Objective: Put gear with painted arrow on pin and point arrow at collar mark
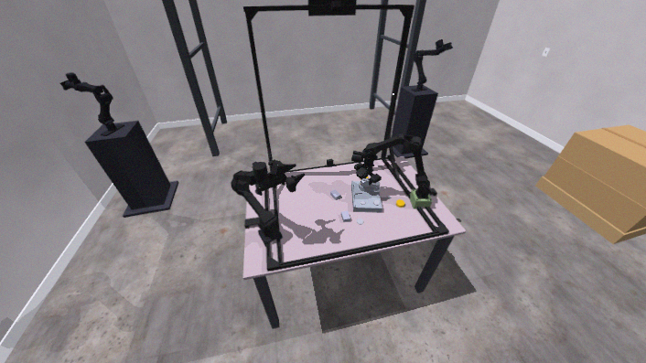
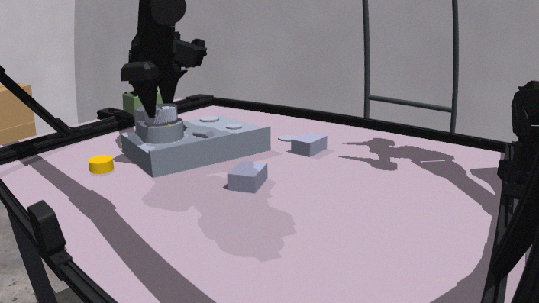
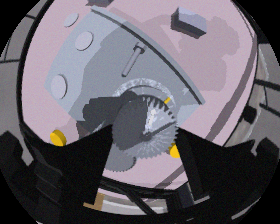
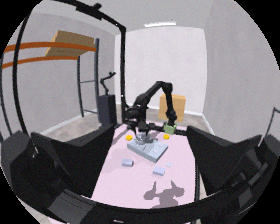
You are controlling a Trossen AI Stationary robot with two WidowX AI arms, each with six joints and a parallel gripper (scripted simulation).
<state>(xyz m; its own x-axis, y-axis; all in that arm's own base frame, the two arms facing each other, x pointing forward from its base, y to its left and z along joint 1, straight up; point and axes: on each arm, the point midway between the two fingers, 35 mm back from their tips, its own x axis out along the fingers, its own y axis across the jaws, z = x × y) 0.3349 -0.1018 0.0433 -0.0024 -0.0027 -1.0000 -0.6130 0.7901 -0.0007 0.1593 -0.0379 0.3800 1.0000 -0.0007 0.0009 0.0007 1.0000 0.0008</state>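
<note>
The yellow mark lies 1 cm behind my left hand, 4 cm to the right of it and 5 cm below it. The rest, counted from my left hand: pin 7 cm below; grey toothed gear 3 cm below; round collar 6 cm below.
</note>
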